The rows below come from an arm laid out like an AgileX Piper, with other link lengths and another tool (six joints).
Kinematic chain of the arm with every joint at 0, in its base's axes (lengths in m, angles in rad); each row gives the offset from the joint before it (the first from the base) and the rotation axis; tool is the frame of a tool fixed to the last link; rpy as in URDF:
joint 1: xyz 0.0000 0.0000 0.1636 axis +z
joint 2: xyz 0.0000 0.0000 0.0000 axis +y
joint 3: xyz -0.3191 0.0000 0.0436 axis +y
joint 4: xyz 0.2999 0.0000 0.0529 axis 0.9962 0 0.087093
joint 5: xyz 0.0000 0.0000 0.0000 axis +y
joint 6: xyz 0.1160 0.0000 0.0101 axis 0.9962 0 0.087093
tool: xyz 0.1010 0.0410 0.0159 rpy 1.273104 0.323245 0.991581
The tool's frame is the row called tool.
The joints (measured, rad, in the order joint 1, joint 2, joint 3, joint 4, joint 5, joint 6), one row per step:
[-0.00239, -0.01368, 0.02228, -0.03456, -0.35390, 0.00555]
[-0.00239, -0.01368, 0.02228, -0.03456, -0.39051, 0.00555]
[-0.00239, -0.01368, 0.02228, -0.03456, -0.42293, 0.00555]
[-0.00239, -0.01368, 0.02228, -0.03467, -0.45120, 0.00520]
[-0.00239, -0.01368, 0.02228, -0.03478, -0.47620, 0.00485]
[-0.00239, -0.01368, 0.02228, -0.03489, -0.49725, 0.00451]
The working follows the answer.
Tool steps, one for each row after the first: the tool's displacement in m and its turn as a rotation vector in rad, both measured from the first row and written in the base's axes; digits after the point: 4 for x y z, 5 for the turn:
[-0.0037, 0.0003, 0.0071, -0.00019, -0.03659, 0.00126]
[-0.0072, 0.0005, 0.0132, -0.00035, -0.06899, 0.00238]
[-0.0104, 0.0007, 0.0185, -0.00092, -0.09724, 0.00319]
[-0.0134, 0.0009, 0.0230, -0.00146, -0.12223, 0.00388]
[-0.0160, 0.0011, 0.0268, -0.00197, -0.14327, 0.00443]

Tool pose at each row, in the base's axes (x y z in m, rotation vector in rad; rounded; the steps above come from the unrounded poses):
[0.1762, 0.0434, 0.3498, 0.82579, 0.56535, 0.77505]
[0.1725, 0.0436, 0.3569, 0.80962, 0.53341, 0.78976]
[0.1690, 0.0439, 0.3630, 0.79518, 0.50510, 0.80259]
[0.1657, 0.0441, 0.3683, 0.78216, 0.48047, 0.81334]
[0.1628, 0.0443, 0.3729, 0.77054, 0.45868, 0.82269]
[0.1602, 0.0444, 0.3766, 0.76067, 0.44034, 0.83044]

